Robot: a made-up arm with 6 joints. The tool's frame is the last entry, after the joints. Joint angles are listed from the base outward. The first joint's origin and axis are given. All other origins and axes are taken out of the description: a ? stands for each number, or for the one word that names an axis. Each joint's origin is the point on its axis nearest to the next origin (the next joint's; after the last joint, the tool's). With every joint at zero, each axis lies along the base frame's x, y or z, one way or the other. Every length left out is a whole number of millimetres.
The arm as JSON. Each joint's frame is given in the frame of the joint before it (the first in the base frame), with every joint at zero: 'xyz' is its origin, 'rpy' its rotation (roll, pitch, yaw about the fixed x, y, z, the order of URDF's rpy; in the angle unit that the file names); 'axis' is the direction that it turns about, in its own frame. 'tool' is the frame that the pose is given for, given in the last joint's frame.
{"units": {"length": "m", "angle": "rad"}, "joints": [
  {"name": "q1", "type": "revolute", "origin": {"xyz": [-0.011, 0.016, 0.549], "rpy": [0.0, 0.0, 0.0]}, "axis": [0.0, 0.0, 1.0]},
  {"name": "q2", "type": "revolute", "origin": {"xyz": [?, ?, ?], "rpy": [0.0, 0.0, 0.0]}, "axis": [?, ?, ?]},
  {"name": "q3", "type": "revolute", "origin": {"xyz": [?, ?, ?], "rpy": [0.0, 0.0, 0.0]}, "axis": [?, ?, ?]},
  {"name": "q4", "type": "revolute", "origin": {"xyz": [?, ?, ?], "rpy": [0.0, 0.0, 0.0]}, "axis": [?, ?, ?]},
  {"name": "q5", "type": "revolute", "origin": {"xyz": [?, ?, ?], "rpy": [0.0, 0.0, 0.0]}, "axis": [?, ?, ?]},
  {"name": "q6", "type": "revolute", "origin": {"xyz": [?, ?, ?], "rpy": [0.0, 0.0, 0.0]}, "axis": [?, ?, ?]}
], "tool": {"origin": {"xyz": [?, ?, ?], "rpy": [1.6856, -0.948, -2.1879]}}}
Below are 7 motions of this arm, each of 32 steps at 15 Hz.
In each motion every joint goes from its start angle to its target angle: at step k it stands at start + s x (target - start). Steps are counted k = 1, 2, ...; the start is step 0. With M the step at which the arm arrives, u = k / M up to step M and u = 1 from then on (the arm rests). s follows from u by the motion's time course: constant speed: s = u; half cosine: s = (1 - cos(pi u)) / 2; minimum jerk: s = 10 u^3 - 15 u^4 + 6 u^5.
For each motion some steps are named. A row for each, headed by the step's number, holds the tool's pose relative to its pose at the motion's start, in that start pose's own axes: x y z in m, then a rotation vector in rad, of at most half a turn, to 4 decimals.
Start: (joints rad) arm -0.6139 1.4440 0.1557 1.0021 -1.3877 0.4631
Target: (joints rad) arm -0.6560 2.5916 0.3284 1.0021 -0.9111 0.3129
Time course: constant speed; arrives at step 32
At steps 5, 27, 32:
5: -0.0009 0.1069 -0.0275 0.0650 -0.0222 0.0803
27: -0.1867 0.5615 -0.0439 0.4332 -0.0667 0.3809
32: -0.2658 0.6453 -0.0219 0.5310 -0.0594 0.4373

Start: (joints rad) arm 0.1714 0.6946 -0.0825 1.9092 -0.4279 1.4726
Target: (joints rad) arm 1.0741 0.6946 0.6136 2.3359 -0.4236 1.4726
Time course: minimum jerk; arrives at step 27
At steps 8, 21, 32:
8: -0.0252 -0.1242 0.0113 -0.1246 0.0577 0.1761
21: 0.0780 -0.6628 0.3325 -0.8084 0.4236 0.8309
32: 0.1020 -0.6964 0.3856 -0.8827 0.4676 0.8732

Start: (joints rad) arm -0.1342 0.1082 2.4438 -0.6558 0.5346 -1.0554
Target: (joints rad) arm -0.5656 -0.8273 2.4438 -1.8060 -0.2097 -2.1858
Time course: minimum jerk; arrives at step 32
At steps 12, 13, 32:
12: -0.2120 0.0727 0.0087 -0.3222 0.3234 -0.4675
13: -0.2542 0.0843 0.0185 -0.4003 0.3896 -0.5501
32: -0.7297 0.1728 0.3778 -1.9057 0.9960 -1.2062

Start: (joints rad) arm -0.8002 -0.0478 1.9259 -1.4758 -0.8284 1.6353
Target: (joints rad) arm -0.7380 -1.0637 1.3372 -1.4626 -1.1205 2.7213
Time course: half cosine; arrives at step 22
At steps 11, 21, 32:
11: 0.2397 0.0955 -0.0314 0.3646 -0.3562 0.5071
21: 0.4686 0.2036 0.0237 0.6612 -0.7743 1.0215
32: 0.4708 0.2047 0.0246 0.6639 -0.7789 1.0268

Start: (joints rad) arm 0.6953 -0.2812 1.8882 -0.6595 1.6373 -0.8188
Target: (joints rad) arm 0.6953 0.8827 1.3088 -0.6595 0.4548 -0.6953
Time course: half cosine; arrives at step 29
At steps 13, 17, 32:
13: 0.4843 0.0837 0.3072 -0.8230 -0.1631 0.8326
17: 0.6768 0.2723 0.4565 -1.2519 -0.3173 1.2305
32: 0.8212 0.7477 0.6275 -1.9843 -0.7410 1.8257

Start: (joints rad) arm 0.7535 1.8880 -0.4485 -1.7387 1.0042 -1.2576
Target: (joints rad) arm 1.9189 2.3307 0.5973 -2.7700 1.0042 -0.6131
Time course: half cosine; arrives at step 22
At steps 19, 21, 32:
19: -0.3231 -0.2271 0.0550 0.1362 0.3696 0.1673
21: -0.3241 -0.2408 0.0595 0.1330 0.3785 0.1928
32: -0.3241 -0.2426 0.0600 0.1326 0.3796 0.1961

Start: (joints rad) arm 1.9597 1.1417 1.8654 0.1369 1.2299 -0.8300
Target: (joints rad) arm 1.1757 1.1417 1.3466 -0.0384 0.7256 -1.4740
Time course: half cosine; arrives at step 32
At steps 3, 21, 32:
3: 0.0123 -0.0056 0.0022 -0.0215 0.0045 0.0093
21: 0.4886 -0.0295 0.0821 -0.6955 -0.2212 0.2352
32: 0.6644 0.0486 0.1215 -0.8615 -0.4726 0.2552

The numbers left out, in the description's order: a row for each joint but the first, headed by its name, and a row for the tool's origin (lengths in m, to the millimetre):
q2: xyz -0.018 0.015 0.0, axis 0.0 1.0 0.0
q3: xyz -0.017 0.0 0.247, axis 0.0 -1.0 0.0
q4: xyz 0.633 0.0 -0.028, axis -1.0 0.0 0.0
q5: xyz 0.0 -0.083 -0.028, axis 0.0 -1.0 0.0
q6: xyz 0.033 0.0 -0.005, axis -1.0 0.0 0.0
tool: xyz 0.0 0.017 -0.011

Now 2 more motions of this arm.
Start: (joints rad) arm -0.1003 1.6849 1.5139 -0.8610 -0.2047 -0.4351
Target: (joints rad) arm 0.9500 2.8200 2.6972 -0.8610 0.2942 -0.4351
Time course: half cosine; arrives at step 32
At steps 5, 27, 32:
5: -0.0477 -0.0267 -0.0048 0.0155 0.0320 0.0288
27: -0.4401 -0.5962 0.2405 0.1918 0.6105 0.3319
32: -0.4388 -0.6326 0.2704 0.1974 0.6543 0.3437

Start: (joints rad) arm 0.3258 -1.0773 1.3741 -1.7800 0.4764 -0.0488
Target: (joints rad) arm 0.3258 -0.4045 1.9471 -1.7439 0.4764 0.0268
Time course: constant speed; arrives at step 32
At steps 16, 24, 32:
16: 0.0701 -0.0615 -0.0703 0.0026 -0.0566 0.0627
24: 0.1124 -0.0927 -0.0970 0.0034 -0.0845 0.0946
32: 0.1584 -0.1233 -0.1173 0.0037 -0.1121 0.1267

